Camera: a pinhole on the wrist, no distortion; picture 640 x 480 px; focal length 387.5 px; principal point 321.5 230.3 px. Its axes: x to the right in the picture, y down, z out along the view. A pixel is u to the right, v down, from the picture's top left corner.
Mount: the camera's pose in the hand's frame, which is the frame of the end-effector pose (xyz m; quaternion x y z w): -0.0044 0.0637 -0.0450 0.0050 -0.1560 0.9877 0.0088
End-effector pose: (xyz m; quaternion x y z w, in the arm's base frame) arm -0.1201 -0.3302 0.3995 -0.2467 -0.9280 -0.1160 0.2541
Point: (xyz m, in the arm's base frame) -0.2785 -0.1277 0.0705
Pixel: 300.1 106.9
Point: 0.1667 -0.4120 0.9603
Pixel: behind the camera
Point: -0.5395 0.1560 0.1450
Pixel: 56.3 16.6
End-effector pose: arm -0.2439 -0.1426 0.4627 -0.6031 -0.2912 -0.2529 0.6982
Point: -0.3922 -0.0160 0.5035
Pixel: 437.9 416.0
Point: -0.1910 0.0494 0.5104
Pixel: 200.9 158.2
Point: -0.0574 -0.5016 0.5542
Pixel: behind the camera
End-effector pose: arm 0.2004 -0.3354 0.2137 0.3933 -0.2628 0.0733 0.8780
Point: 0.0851 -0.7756 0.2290
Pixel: 361.9 363.0
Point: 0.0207 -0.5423 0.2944
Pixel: 432.3 221.1
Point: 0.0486 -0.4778 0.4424
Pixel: 321.3 52.4
